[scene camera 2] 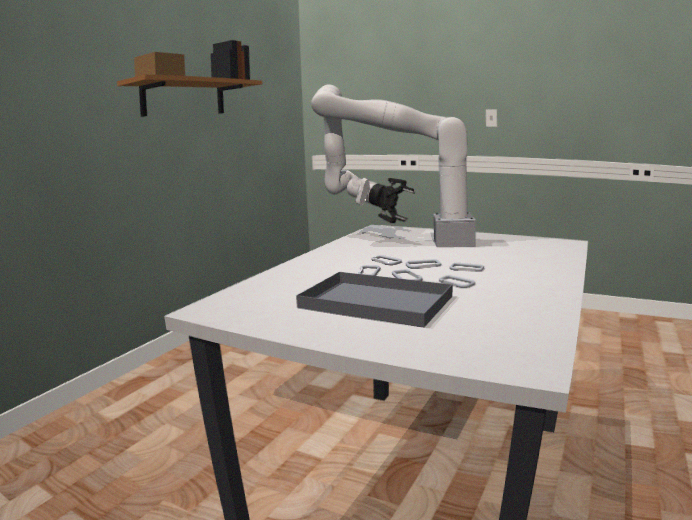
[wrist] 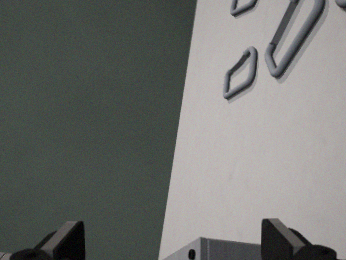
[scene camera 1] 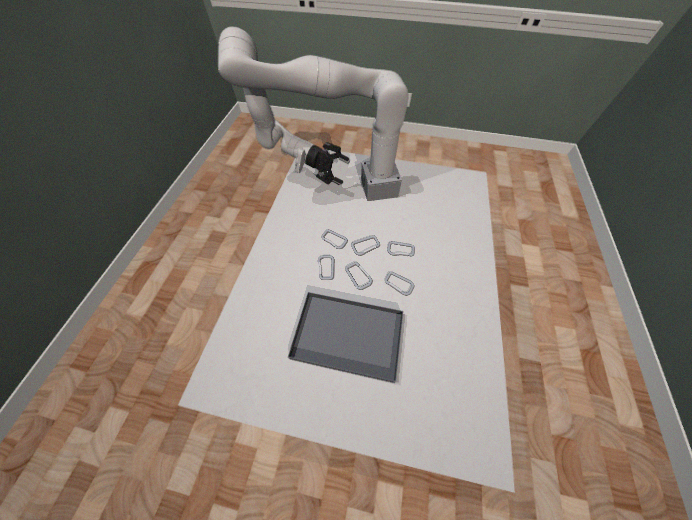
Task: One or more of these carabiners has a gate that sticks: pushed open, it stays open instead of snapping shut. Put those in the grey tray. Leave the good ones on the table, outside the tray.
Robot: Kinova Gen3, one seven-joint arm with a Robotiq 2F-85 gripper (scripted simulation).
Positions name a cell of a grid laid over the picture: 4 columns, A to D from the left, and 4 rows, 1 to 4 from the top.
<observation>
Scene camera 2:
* my gripper: C2
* grey tray: C3
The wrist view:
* my gripper: C4
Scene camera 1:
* my gripper: B2
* grey tray: C3
</observation>
